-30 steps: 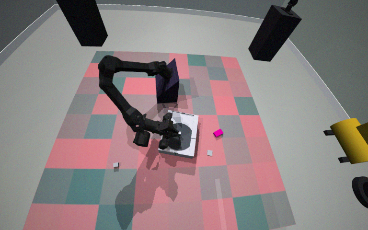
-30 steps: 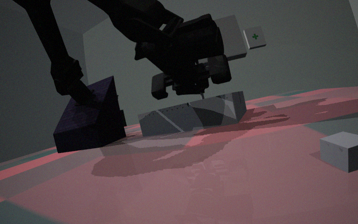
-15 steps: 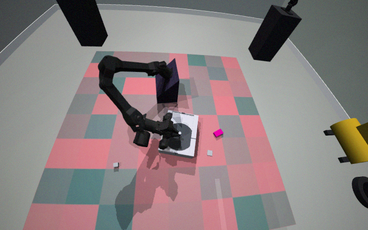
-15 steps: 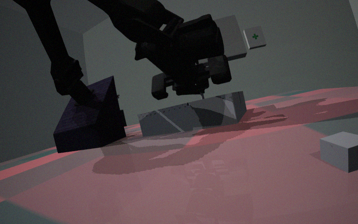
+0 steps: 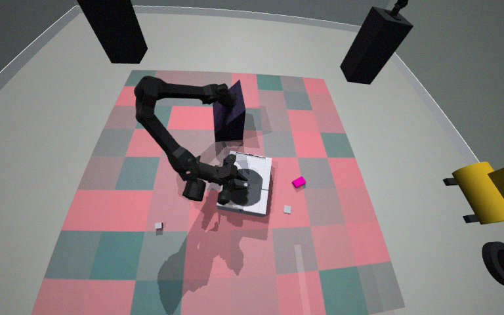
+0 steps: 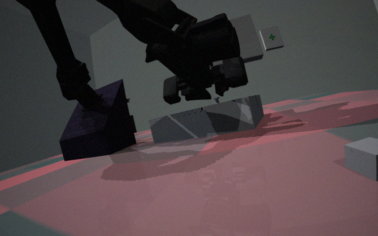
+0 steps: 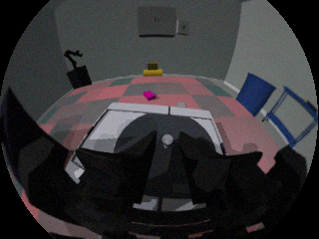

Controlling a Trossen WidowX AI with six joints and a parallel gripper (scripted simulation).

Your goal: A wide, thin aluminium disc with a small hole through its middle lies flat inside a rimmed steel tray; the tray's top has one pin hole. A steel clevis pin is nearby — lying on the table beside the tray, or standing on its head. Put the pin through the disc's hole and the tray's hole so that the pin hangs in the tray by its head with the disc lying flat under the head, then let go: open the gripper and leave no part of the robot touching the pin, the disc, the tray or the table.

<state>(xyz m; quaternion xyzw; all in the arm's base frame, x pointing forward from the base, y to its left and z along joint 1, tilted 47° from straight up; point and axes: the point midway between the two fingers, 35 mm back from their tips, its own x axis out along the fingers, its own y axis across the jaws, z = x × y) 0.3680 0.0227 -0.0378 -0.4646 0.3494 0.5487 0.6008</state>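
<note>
Right now my gripper tip is 10 mm to the left of the dark aluminium disc and 20 mm above it. Also, from my gripper tip: steel clevis pin 10 mm to the right, 30 mm below; then grey cube 150 mm ahead, 330 mm to the right, 70 mm below; then steel tray 30 mm behind, 40 mm below.
</note>
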